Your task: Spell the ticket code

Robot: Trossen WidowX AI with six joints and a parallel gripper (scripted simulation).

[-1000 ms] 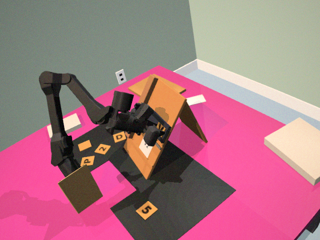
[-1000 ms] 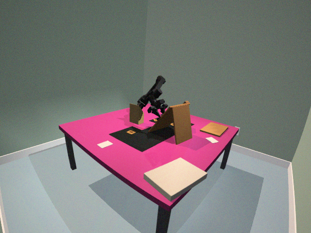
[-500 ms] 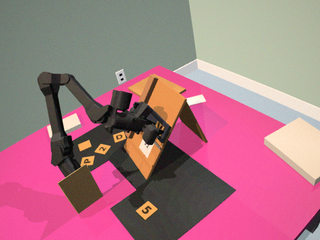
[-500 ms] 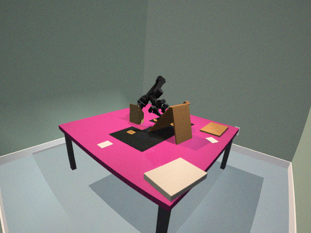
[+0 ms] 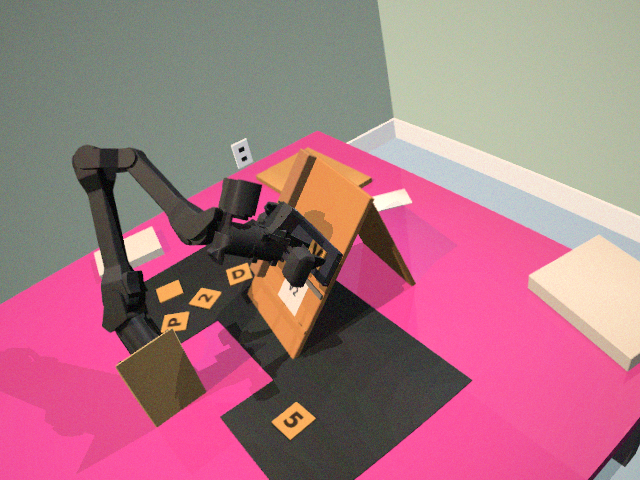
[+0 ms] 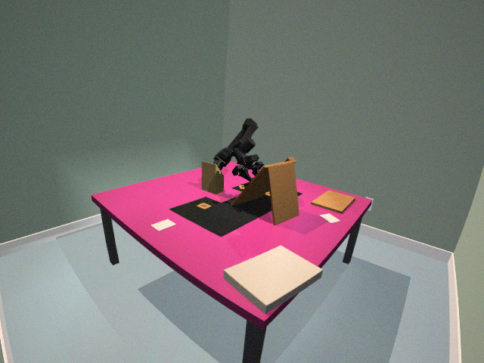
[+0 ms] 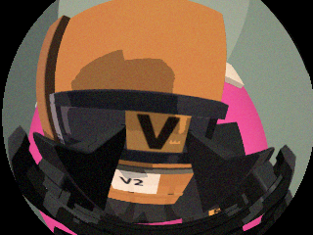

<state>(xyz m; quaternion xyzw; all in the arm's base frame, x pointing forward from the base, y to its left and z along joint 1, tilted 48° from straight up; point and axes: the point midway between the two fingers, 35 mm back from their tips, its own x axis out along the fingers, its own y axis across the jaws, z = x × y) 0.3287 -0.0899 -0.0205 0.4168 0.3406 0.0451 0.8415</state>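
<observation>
Now: the white ticket 8 cm below my gripper tip, 5 cm behind it and 4 cm to the left of it. From my gripper tip the other things lie so: white block 60 cm to the left, 22 cm behind, 15 cm below; then orange flat panel 44 cm to the left, 32 cm ahead, 16 cm below; then black mat 16 cm below, 15 cm behind, 7 cm to the left.
</observation>
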